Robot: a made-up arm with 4 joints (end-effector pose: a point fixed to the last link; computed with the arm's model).
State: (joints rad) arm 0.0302 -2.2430 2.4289 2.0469
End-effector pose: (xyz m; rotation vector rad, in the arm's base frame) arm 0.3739 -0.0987 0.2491 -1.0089 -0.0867 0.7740
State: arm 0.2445 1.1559 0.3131 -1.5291
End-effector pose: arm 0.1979 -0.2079 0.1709 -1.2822 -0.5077 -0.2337
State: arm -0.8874 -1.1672 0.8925 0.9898
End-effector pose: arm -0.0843 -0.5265 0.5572 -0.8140 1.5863 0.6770
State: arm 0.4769 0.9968 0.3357 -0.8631
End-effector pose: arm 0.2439 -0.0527 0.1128 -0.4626 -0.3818 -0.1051
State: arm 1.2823 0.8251 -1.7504 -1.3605
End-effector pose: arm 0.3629 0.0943 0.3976 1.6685 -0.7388 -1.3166
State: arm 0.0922 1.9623 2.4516 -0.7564
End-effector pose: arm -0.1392 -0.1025 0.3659 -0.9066 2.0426 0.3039
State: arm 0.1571 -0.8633 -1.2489 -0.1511
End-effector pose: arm 0.1316 -0.1661 0.4174 1.5380 -0.0164 1.3061
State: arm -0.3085 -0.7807 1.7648 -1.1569
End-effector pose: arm 0.2961 -0.4922 0.3593 -2.1484 -0.7629 1.9689
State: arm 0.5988 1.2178 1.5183 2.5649
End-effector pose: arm 0.1911 0.0100 0.1680 1.7528 1.6278 -1.3496
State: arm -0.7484 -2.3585 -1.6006 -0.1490
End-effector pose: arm 0.0487 -0.2742 0.6826 1.6652 1.6342 1.0069
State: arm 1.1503 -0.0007 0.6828 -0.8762
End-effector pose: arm 0.4112 0.2980 0.1909 -0.1248 -1.3662 0.7401
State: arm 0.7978 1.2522 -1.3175 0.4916
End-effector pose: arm 0.2301 0.0323 0.4394 2.0725 -0.9780 0.0021
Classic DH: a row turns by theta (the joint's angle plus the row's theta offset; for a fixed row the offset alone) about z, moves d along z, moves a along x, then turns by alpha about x. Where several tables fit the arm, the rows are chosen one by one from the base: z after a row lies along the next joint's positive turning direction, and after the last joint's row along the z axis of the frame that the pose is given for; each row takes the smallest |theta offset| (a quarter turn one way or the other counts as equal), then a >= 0, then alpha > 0; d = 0 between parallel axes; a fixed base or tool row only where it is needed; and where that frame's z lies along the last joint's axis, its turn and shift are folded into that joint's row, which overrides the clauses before.
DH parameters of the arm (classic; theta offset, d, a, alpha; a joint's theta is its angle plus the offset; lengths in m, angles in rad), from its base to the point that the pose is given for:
base (fixed): 1.2232 0.6075 0.0631 1.068
joint 1: 0 0.2505 -0.2067 2.0736
joint 2: -0.3476 0.3755 -0.134 1.5708
joint 3: 1.4575 0.0393 0.0702 1.8863
joint 4: -1.543 0.1243 -0.0356 1.587
tool (fixed): 0.9713 -0.0858 0 0

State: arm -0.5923 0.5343 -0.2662 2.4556
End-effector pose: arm 0.0124 -0.2897 0.5666 1.9734 1.1736 -0.1579
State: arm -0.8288 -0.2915 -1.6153 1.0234
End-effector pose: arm -0.0471 -0.2854 0.7692 1.7917 0.4638 0.6573
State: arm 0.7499 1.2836 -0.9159 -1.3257
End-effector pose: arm 0.3382 0.0011 0.3029 0.1643 -0.9097 -1.1678
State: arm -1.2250 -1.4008 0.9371 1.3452
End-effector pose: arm -0.1505 -0.4760 0.7269 -0.8163 2.0838 0.2805
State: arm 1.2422 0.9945 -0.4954 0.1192
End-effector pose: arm 0.2758 0.2950 0.4184 1.7055 -0.4111 0.2293
